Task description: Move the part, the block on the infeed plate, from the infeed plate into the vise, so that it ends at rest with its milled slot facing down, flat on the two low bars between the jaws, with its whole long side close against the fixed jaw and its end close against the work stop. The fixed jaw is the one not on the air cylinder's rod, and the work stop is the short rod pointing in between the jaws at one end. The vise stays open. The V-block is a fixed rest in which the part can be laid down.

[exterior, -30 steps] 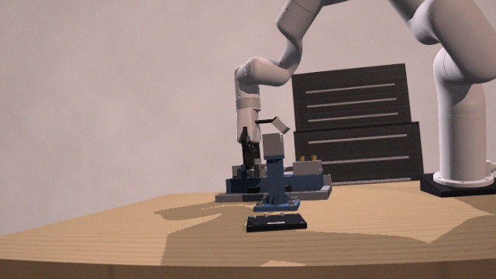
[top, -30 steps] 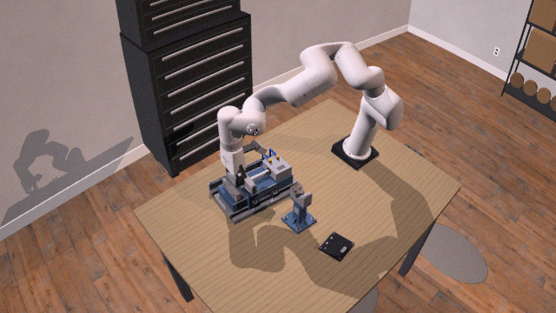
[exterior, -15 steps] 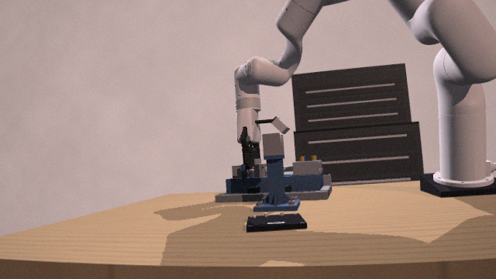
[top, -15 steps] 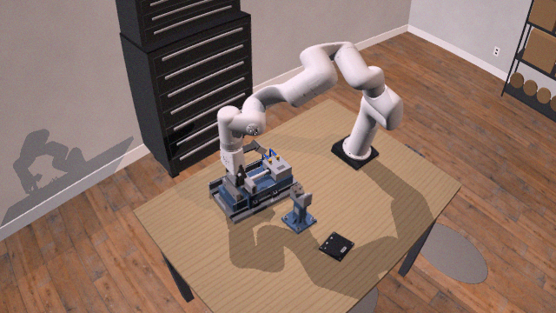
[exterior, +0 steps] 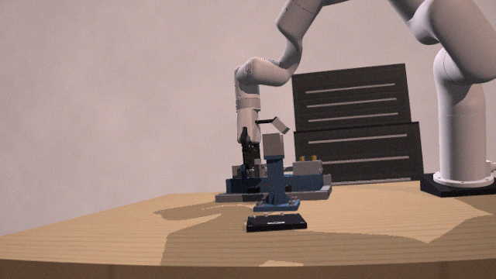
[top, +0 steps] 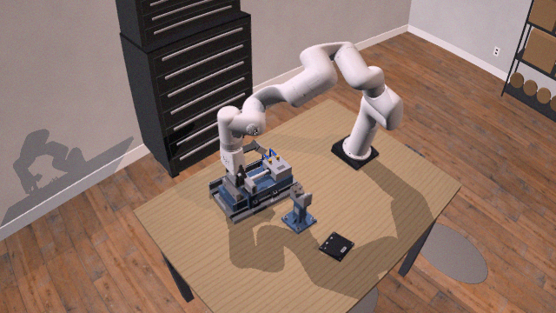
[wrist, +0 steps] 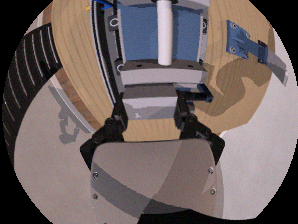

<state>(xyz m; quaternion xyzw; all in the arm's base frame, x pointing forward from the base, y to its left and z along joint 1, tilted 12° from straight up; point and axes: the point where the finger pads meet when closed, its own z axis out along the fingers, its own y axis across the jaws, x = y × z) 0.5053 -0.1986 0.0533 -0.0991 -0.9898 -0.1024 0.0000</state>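
My hand is 2 cm above the part. Also, from my hand: air cylinder (16 cm behind, 5 cm to the left, 3 cm below); white cylinder rod (8 cm behind, 4 cm to the left, 3 cm below).
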